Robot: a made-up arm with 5 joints.
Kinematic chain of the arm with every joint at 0, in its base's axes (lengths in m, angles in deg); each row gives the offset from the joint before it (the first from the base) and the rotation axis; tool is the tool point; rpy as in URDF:
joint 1: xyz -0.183 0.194 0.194 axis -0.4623 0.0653 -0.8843
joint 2: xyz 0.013 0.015 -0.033 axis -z
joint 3: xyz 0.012 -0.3 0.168 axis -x
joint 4: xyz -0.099 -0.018 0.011 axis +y
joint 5: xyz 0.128 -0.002 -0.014 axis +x
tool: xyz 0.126 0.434 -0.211 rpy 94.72 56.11 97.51
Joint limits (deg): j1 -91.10..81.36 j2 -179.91..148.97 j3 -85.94..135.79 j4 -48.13..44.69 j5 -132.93..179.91
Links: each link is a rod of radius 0.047 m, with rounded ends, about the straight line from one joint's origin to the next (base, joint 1, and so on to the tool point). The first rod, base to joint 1, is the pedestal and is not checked.
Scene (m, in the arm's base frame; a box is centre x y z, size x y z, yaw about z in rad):
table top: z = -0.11
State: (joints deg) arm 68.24 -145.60 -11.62 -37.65 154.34
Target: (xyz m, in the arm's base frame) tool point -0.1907 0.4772 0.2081
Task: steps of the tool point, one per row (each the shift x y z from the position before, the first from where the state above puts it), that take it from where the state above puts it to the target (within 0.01 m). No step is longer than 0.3 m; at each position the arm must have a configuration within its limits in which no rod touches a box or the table.
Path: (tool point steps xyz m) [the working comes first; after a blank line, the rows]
Joints at the target: 74.24 -141.12 55.48 10.61 81.84
Straight joint move there: clear.

1: -0.1494 0.1118 0.1535
2: -0.2124 0.1147 0.0520
3: -0.2250 0.0862 -0.0697
4: -0.1797 0.0302 -0.1773
5: -0.0876 -0.0417 -0.2385

